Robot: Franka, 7 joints.
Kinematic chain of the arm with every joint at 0, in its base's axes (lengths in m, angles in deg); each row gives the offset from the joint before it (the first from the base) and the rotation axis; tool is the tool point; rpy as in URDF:
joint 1: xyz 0 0 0.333 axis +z
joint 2: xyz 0 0 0 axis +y
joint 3: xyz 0 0 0.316 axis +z
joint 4: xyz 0.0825 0 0 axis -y
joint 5: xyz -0.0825 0 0.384 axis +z
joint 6: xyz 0 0 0 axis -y
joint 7: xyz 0.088 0 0 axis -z
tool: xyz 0 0 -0.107 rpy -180 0 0
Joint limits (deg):
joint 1: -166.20..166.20
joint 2: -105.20..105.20
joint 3: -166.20..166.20
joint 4: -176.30..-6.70
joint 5: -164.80..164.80
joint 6: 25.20..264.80
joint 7: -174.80..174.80
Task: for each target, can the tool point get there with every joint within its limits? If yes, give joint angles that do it. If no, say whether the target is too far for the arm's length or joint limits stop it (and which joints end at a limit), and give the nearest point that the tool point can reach.
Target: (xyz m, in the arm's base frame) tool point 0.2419 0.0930 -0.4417
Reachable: no: joint limits stop it (at a limit: joint 2) | nearest point 0.2449 0.0942 -0.3604 | short by 0.081 m
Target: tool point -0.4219 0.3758 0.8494
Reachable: yes | joints 14.72 -55.39 54.35 -68.76 -108.68 174.46 -94.09
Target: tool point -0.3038 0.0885 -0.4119
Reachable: no: joint limits stop it (at a limit: joint 2) | nearest point -0.3010 0.0877 -0.3599 | short by 0.052 m
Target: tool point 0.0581 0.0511 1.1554
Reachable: yes | joints -50.40 -10.77 -2.93 -24.09 -55.05 189.00 37.49
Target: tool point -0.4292 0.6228 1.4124
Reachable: no: too far | nearest point -0.2794 0.4054 1.0356 | short by 0.460 m
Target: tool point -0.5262 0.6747 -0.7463
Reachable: no: too far | nearest point -0.3473 0.4453 -0.2802 | short by 0.550 m
